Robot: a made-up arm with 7 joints.
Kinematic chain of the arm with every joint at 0, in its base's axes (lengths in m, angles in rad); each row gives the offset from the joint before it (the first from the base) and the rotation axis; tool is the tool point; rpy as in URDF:
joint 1: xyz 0 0 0.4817 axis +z
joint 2: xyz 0 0 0 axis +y
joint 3: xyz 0 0 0.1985 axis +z
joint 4: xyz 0.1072 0 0 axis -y
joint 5: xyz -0.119 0 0.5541 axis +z
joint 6: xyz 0 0 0 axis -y
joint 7: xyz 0.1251 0 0 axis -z
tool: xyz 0 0 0 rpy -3.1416 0 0
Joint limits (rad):
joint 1: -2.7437..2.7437
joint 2: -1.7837..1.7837
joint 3: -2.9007..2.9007
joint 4: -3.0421..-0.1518
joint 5: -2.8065..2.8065
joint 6: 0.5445..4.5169
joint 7: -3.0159..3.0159
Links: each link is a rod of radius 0.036 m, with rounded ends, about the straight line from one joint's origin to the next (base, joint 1, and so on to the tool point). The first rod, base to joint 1, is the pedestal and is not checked.
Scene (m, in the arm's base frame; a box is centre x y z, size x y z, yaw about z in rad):
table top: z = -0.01
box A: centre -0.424 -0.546 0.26 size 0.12 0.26 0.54 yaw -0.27
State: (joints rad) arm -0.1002 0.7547 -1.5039 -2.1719 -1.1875 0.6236 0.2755
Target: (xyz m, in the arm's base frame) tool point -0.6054 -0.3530 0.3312
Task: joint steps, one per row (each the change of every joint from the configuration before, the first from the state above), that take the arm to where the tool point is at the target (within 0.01 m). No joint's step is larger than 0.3 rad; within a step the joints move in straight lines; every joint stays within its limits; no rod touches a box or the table.
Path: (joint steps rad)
1: -0.1882 -0.0729 -0.2319 0.1393 -0.2451 0.0216 0.0641
2: -0.1882 -0.0730 -0.2320 0.1392 -0.2452 0.0217 0.0640
3: -0.1882 -0.0729 -0.2319 0.1393 -0.2451 0.0216 0.0641
4: 0.0677 -0.2274 0.0389 -0.1397 0.2121 0.1069 -0.0641
5: 0.0678 -0.2274 0.0389 -0.1397 0.2120 0.1069 -0.0640
6: 0.0677 -0.2274 0.0389 -0.1397 0.2121 0.1069 -0.0641

